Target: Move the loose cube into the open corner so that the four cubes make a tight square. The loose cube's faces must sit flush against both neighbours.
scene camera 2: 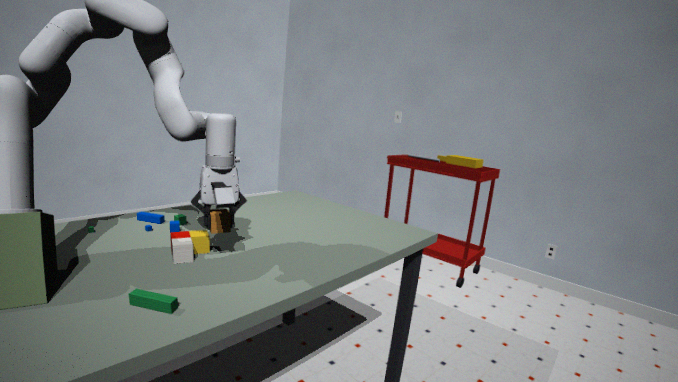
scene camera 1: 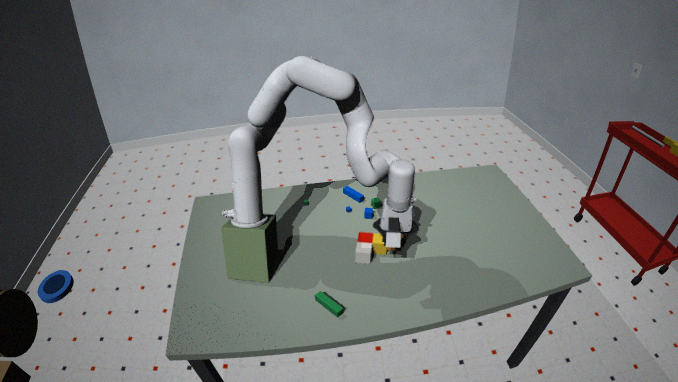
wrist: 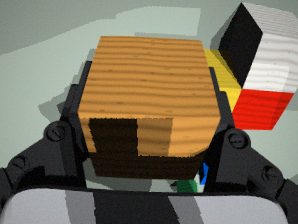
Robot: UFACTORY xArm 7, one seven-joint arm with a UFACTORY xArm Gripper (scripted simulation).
Labels:
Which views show my gripper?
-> Scene camera 2, scene camera 1 and the wrist view: all of them.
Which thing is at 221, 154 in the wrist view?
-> My gripper.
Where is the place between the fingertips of my gripper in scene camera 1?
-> At 393, 243

